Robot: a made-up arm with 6 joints. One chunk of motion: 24 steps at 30 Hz.
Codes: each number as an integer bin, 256 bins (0 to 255) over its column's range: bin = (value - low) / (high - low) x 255, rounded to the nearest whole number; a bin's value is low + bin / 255 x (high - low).
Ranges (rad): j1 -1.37..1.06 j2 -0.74..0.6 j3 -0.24..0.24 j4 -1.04..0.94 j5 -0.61..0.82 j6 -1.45..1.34
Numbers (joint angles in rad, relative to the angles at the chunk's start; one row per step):
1: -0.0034 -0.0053 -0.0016 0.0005 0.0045 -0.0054
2: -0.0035 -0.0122 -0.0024 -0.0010 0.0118 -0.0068
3: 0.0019 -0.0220 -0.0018 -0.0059 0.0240 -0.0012
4: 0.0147 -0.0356 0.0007 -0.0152 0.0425 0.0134
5: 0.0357 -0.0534 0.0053 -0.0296 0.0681 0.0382
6: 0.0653 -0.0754 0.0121 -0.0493 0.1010 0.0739
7: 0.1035 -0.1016 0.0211 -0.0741 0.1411 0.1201
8: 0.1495 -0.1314 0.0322 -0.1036 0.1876 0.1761
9: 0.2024 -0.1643 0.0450 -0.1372 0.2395 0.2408
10: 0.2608 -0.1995 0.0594 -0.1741 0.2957 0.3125
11: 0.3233 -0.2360 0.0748 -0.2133 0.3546 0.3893
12: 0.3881 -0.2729 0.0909 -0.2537 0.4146 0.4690
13: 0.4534 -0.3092 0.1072 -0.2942 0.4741 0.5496
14: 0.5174 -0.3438 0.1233 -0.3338 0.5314 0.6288
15: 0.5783 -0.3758 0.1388 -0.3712 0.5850 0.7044
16: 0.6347 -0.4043 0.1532 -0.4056 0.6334 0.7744
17: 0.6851 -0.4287 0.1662 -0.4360 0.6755 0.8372
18: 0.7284 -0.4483 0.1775 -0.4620 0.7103 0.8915
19: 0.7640 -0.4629 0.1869 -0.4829 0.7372 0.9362
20: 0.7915 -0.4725 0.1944 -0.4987 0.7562 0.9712
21: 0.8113 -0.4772 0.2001 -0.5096 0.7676 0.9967
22: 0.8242 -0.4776 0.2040 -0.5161 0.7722 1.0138
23: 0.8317 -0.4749 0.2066 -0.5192 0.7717 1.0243
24: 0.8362 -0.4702 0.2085 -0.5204 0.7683 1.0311
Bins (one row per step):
1: 143 140 127 134 110 132
2: 143 138 126 134 111 132
3: 144 137 127 133 113 132
4: 145 134 128 132 116 134
5: 148 131 130 130 121 136
6: 151 126 134 128 127 139
7: 155 121 139 124 134 144
8: 159 116 145 121 142 149
9: 165 110 151 116 151 155
10: 171 103 159 112 162 161
11: 178 96 167 106 172 168
12: 184 89 176 101 183 175
13: 191 82 184 96 193 183
14: 198 75 193 91 204 190
15: 204 69 201 86 213 197
16: 210 64 209 82 222 203
17: 216 59 216 78 229 209
18: 220 56 222 74 235 214
19: 224 53 227 72 240 218
20: 227 51 231 70 244 221
21: 229 50 234 68 246 224
22: 230 50 236 67 246 225
23: 231 50 237 67 246 226
24: 232 51 238 67 246 227

